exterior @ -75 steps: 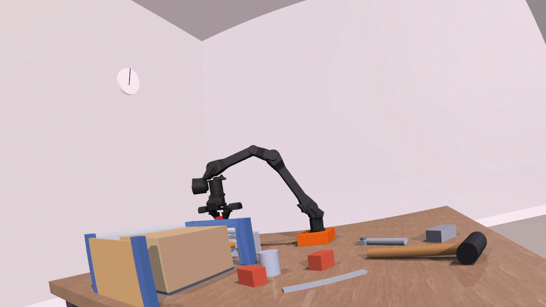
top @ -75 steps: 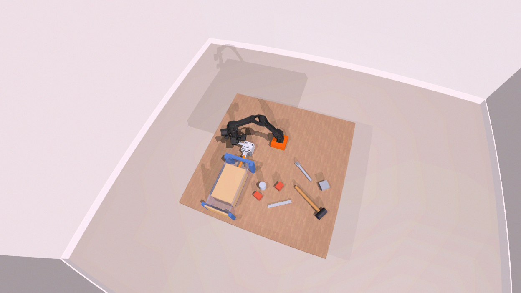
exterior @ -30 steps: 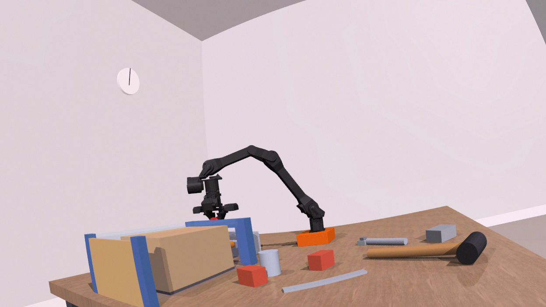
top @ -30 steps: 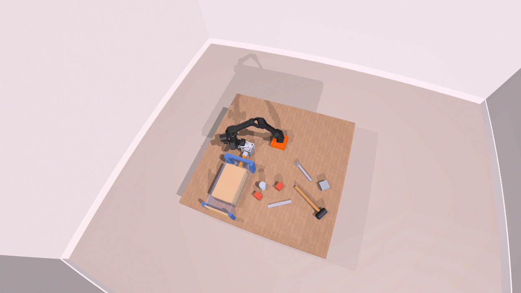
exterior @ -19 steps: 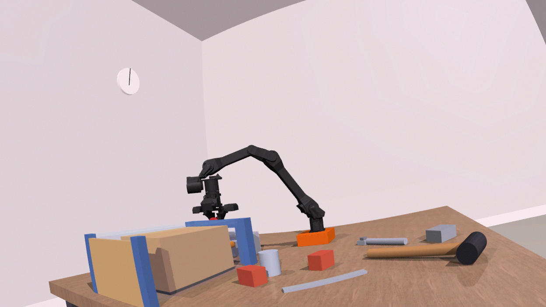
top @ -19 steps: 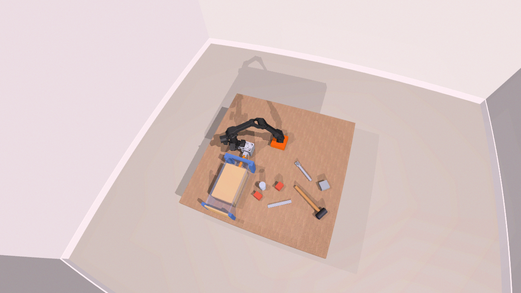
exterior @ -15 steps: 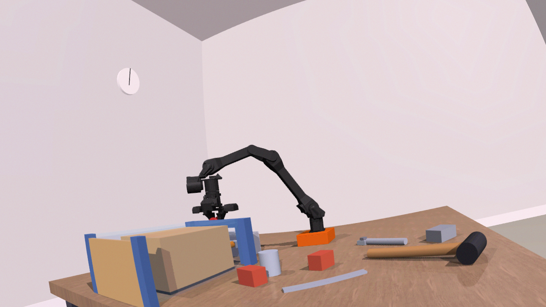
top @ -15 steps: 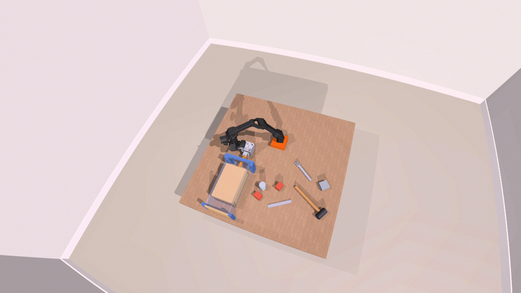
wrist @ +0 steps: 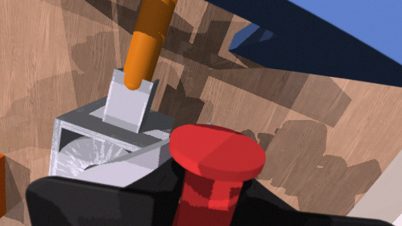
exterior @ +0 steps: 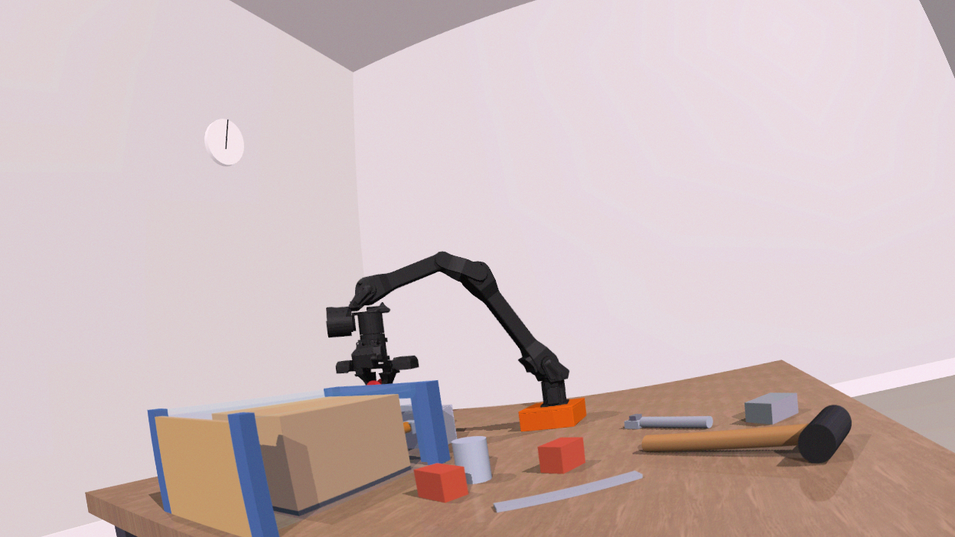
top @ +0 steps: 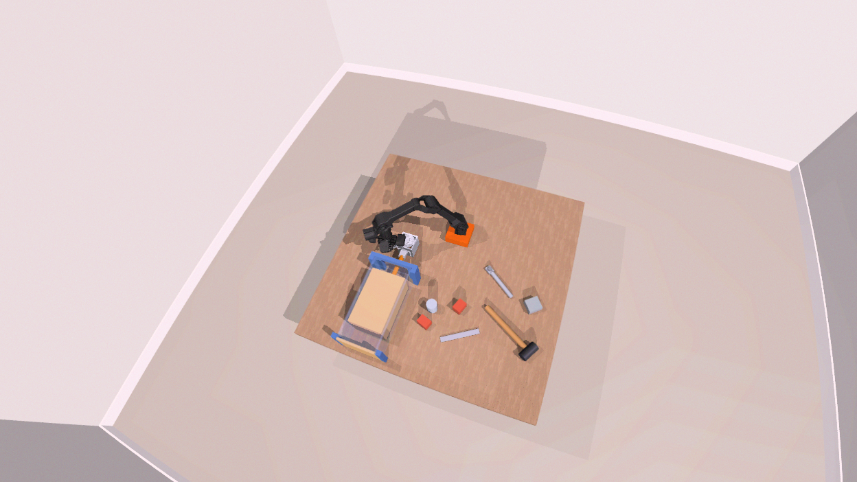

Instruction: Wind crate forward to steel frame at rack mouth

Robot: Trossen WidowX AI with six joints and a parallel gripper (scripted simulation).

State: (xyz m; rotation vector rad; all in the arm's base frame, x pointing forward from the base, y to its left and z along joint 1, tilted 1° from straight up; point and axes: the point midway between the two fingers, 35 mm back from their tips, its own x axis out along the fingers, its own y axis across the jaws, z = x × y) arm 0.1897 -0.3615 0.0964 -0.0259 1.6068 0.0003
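My gripper tip is now 100 mm short of the blue frame bar, 50 mm to the right of it and 10 mm above it. The rest, counted from my gripper tip: grey winch handle (20 mm behind, 30 mm to the left, 10 mm below); red knob (20 mm above); grey winch (70 mm behind, 80 mm to the left, 80 mm below).
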